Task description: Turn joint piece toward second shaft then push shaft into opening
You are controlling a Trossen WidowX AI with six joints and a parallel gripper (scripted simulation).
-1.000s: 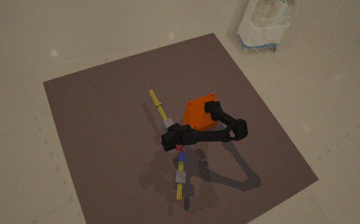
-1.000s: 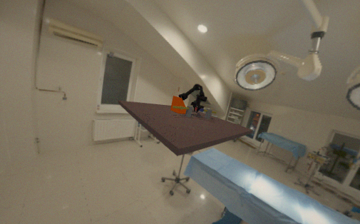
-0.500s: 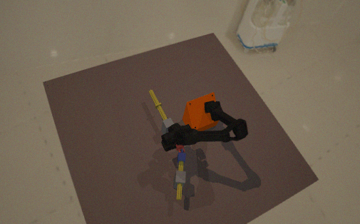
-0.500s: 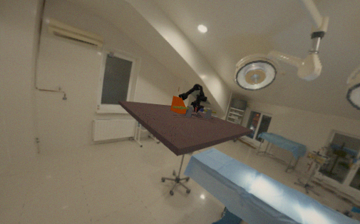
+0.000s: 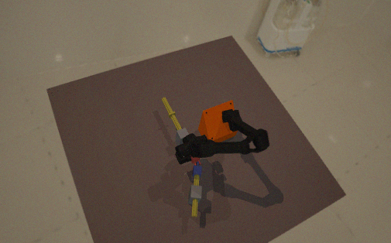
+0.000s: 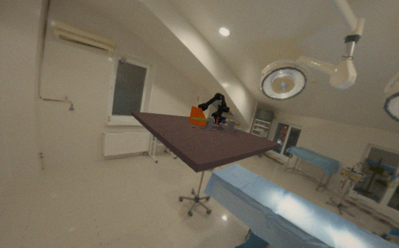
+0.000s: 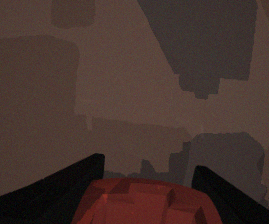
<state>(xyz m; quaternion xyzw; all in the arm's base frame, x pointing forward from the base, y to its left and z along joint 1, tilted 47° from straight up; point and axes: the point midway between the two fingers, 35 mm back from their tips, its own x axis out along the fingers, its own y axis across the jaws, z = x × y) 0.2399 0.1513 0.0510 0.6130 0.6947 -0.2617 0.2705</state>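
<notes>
Now: the red square joint piece 2 cm to the left of my gripper tip and 4 cm above it.
</notes>
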